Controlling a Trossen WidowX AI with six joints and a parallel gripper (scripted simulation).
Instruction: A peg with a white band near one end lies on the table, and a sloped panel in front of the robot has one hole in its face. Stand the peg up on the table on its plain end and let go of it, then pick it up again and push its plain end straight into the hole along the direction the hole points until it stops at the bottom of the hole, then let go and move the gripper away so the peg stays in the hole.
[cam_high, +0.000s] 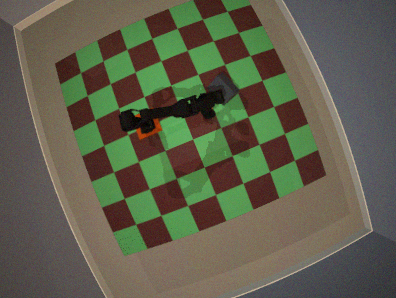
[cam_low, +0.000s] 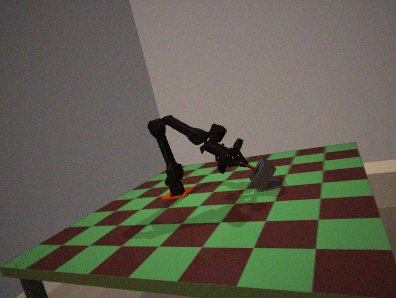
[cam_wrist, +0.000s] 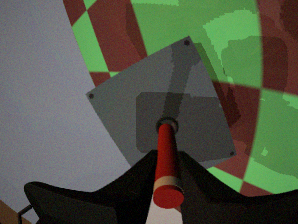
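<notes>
Now: the grey sloped panel 5 cm ahead of my gripper tip, 1 cm to the left of it and 5 cm below it. Round my gripper tip: red peg (1 cm behind, 1 cm above).
</notes>
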